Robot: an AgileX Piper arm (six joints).
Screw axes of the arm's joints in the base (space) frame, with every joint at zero. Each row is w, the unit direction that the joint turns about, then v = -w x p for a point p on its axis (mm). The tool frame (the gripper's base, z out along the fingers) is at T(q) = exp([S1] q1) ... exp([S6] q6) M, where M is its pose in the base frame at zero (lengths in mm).
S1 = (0, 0, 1, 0, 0, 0)
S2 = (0, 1, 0, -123, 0, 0)
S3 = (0, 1, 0, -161.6, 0, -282.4)
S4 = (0.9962, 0, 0.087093, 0, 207.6, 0)
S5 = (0, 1, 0, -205.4, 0, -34.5)
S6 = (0.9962, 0, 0.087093, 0, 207.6, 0)
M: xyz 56.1 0 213.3 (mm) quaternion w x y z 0.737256 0 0.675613 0
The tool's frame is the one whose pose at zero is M.
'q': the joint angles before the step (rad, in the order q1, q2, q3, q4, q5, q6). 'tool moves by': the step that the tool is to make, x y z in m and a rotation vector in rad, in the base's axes. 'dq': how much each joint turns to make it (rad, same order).
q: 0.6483, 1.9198, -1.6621, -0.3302, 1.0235, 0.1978
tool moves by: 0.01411, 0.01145, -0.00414, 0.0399, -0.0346, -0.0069
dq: 0.0000, 0.0566, -0.0652, 0.0000, -0.0391, 0.0221
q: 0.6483, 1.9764, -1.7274, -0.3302, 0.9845, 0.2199
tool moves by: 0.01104, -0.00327, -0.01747, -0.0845, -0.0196, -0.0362
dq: -0.0043, 0.0486, -0.0047, -0.1022, 0.0090, 0.0548
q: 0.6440, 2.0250, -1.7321, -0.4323, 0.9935, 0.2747
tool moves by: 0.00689, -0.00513, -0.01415, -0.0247, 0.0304, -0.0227
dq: -0.0178, 0.0314, 0.0000, -0.0017, 0.0092, 0.0017
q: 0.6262, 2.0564, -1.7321, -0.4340, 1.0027, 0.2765
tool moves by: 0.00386, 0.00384, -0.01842, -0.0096, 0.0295, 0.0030
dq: 0.0000, 0.0411, 0.0000, 0.0084, -0.0128, 0.0000
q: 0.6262, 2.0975, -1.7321, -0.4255, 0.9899, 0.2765
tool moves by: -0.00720, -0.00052, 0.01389, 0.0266, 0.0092, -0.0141
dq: 0.0049, -0.0345, 0.0000, 0.0309, 0.0287, 0.0000
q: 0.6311, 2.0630, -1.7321, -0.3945, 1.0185, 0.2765
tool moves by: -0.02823, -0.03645, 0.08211, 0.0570, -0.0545, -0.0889
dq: -0.0302, -0.2048, 0.0019, 0.0207, 0.1372, 0.0055
